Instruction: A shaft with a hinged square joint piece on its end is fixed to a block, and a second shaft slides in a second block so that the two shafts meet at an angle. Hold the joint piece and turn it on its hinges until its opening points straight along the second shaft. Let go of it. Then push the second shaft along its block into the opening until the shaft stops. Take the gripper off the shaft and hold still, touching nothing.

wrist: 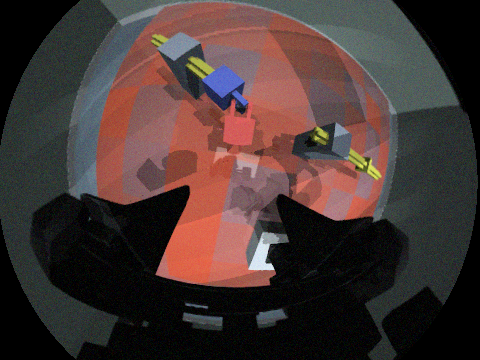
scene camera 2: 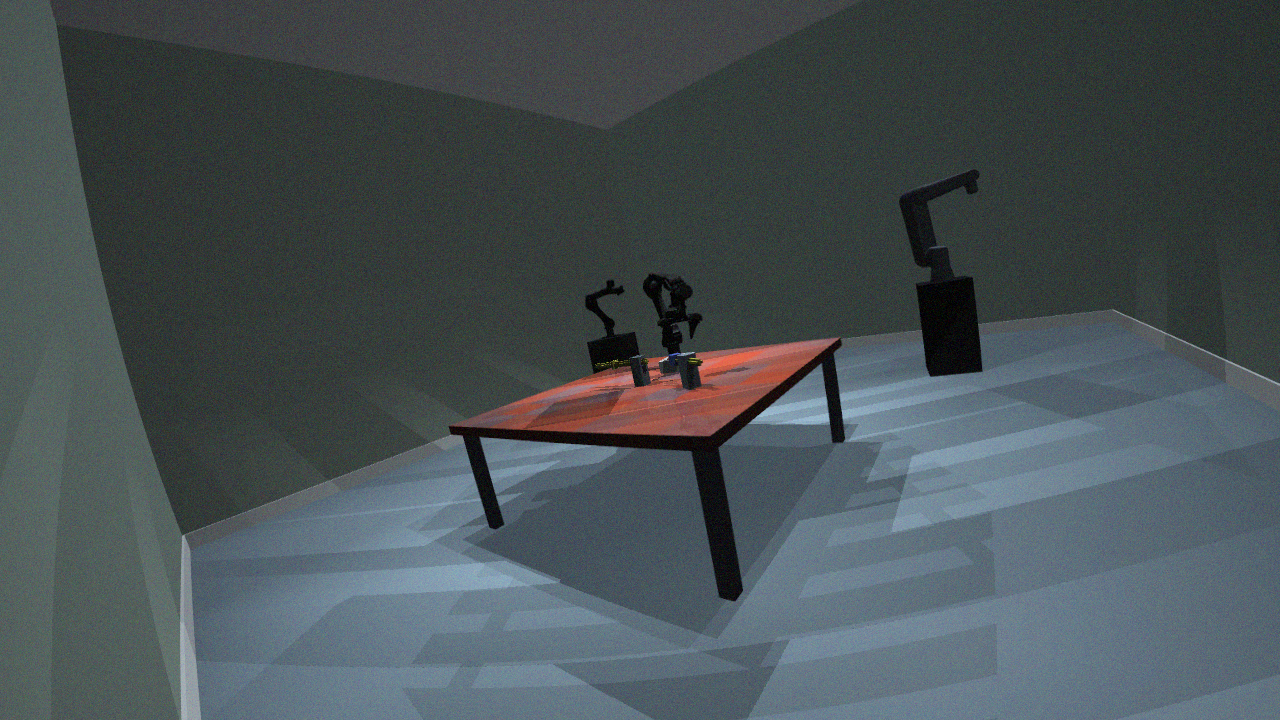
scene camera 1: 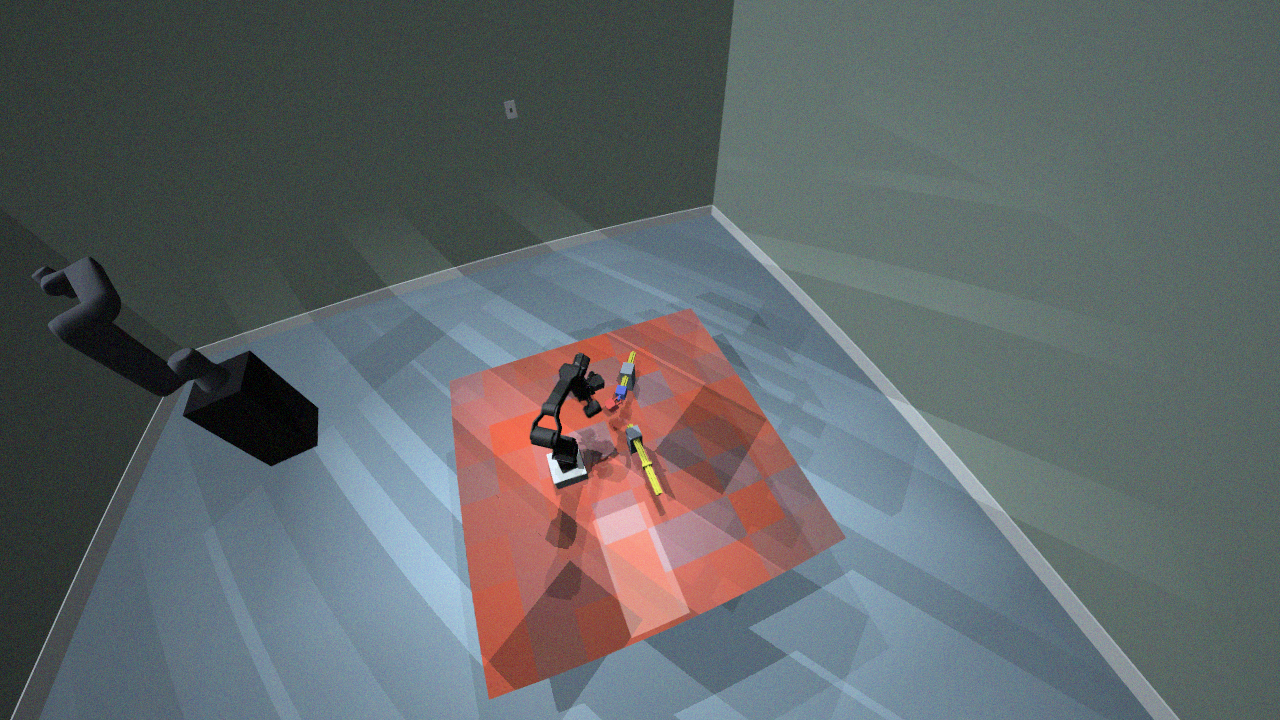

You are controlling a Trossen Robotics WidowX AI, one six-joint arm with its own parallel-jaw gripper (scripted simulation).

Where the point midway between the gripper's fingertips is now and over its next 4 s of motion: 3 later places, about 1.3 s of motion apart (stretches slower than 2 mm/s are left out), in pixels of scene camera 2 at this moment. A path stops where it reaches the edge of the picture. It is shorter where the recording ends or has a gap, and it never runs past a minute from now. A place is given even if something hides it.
My gripper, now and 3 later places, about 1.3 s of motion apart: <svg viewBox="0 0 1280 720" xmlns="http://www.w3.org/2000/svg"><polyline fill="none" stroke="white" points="681,340 680,360 678,370 674,369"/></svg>
